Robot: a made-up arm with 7 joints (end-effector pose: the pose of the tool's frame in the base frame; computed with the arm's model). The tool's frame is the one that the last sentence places. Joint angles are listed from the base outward.
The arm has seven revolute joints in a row. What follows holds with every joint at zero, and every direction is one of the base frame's.
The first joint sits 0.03 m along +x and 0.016 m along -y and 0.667 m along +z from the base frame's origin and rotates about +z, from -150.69 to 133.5 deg.
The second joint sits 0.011 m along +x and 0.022 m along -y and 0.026 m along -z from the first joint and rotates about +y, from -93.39 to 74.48 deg.
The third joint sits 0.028 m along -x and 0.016 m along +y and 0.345 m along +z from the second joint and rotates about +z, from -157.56 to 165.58 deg.
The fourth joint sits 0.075 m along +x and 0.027 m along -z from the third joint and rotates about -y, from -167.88 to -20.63 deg.
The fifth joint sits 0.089 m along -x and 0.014 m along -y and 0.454 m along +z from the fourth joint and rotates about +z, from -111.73 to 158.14 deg.
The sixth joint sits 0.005 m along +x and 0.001 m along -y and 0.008 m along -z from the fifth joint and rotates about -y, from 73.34 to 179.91 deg.
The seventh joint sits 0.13 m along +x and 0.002 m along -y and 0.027 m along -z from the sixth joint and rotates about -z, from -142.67 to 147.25 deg.
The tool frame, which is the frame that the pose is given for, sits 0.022 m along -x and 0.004 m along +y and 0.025 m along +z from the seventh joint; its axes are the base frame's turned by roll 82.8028, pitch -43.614 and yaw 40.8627 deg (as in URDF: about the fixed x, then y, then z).
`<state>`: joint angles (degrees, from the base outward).
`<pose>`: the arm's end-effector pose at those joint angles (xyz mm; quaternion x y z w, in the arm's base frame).
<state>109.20 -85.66 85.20 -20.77 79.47 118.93 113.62</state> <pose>169.7 -894.5 766.7 -0.3471 -0.7676 -0.4015 0.3593</pose>
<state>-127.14 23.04 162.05 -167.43 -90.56 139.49 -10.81</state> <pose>251.8 242.5 608.7 0.0794 0.6556 0.7412 0.1201</pose>
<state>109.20 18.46 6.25 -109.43 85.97 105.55 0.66</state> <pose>-207.8 586.7 662.0 0.8523 0.5045 0.1298 0.0474</pose>
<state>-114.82 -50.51 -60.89 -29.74 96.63 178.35 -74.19</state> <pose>6.1 619.1 1097.9 -0.8801 0.2782 0.0996 0.3716</pose>
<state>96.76 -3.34 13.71 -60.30 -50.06 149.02 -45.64</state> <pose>-151.1 318.4 1368.5 0.3162 0.0118 -0.8944 0.3161</pose>
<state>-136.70 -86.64 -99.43 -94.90 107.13 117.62 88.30</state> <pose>-140.3 690.9 457.4 0.1842 0.4387 -0.7427 0.4712</pose>
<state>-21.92 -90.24 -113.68 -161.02 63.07 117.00 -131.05</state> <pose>108.9 -368.5 403.8 -0.2581 -0.7055 0.6481 0.1252</pose>
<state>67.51 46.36 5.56 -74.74 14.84 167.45 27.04</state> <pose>318.1 706.6 746.7 0.7313 -0.1543 0.6497 0.1393</pose>
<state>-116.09 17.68 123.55 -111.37 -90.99 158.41 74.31</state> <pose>539.6 100.1 959.9 0.1994 -0.3507 0.7708 0.4930</pose>
